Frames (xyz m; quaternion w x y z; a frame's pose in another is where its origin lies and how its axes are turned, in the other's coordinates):
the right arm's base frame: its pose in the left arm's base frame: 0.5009 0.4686 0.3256 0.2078 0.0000 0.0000 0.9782
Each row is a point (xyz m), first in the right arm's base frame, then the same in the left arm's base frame.
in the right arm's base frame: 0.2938 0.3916 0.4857
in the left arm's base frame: 0.0733 0.2303 0.8113
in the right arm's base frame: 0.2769 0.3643 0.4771
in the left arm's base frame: 0.0998 0.2483 0.8027
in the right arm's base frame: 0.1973 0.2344 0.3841
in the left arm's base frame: 0.2254 0.3346 0.7097
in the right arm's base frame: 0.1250 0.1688 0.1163
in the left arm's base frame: 0.3181 0.3652 0.4419
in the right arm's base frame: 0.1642 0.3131 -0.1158
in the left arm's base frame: 0.2236 0.2493 0.2098
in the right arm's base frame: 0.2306 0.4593 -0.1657
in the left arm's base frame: 0.1035 0.1427 0.1599
